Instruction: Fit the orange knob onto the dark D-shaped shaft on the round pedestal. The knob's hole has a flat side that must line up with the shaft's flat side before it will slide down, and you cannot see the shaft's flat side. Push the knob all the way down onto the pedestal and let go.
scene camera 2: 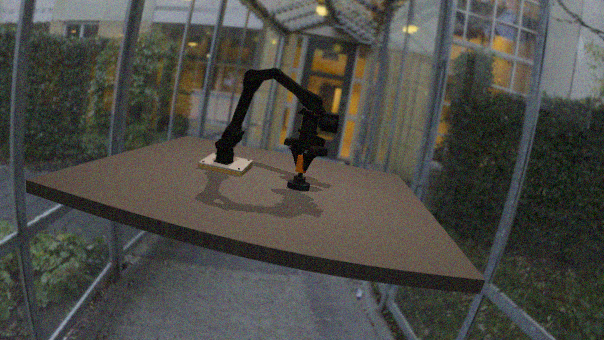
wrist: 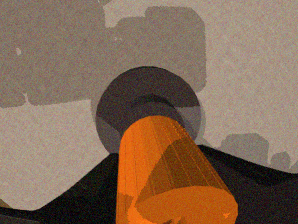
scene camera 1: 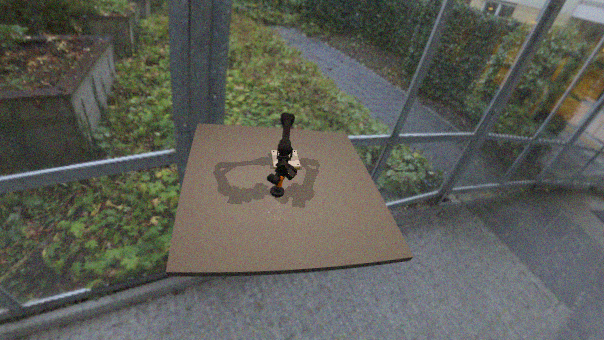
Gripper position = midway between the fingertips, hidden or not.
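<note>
This is my gripper [scene camera 2: 301, 169], and it carries an orange knob. The wrist view has the gripper as well [wrist: 157, 157].
</note>
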